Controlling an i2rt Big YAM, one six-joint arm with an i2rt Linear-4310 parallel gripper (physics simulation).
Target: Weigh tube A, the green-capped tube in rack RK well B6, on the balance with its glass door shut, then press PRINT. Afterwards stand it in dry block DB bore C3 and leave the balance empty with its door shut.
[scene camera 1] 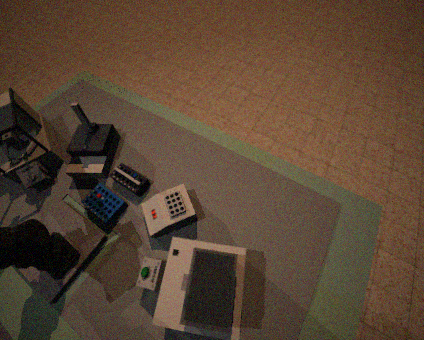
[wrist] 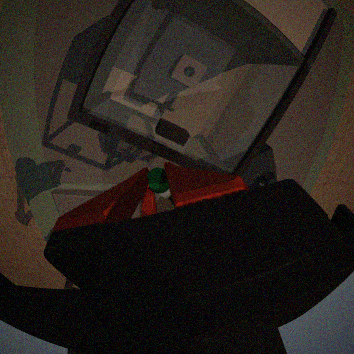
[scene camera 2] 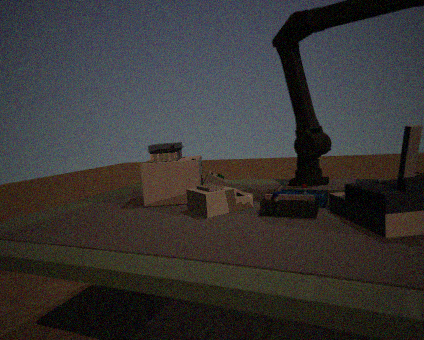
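Seen in the pictures: gripper, fingertip midpoint: (wrist: 158, 173); arm's base, origin of the base link: (scene camera 1: 58, 255) (scene camera 2: 309, 183).
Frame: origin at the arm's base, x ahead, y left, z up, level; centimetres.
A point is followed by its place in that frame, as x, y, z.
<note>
My gripper (wrist: 158, 173) @(13.8, 34.4, 22.9) is shut on the green-capped tube (wrist: 159, 180) @(13.8, 34.9, 24.6); its red fingers hold it just below the cap. In the wrist view they are at the near side of the glass-walled balance (wrist: 287, 92) @(24.9, 41.3, 19.2) (scene camera 1: 22, 117) @(24.9, 40.3, 15.2), in front of its dark lower frame bar. A pale square with a dark round centre (wrist: 190, 70) shows inside the chamber. I cannot tell whether the glass door is open or shut. The blue rack (scene camera 1: 105, 202) @(20.0, 0.1, 0.4) (scene camera 2: 320, 196) @(23.8, 6.2, 1.0) holds a red-capped tube. The beige unit with a grid of dark holes (scene camera 1: 175, 205) @(31.8, -21.8, 3.6), which looks like the dry block, stands beside it.
A black box with a post (scene camera 1: 95, 140) @(34.6, 18.3, 6.0) (scene camera 2: 367, 200) @(39.4, 16.6, 4.0) stands near the balance. A small black rack (scene camera 1: 130, 179) @(30.7, -2.6, 2.8) (scene camera 2: 290, 206) @(34.1, 0.5, 0.7) is beside the blue rack. A small box with a green knob (scene camera 1: 149, 272) @(13.3, -27.7, 5.2) sits beside a large beige machine (scene camera 1: 167, 290) @(14.0, -35.4, 11.5) (scene camera 2: 170, 182) @(27.5, -37.5, 5.1).
</note>
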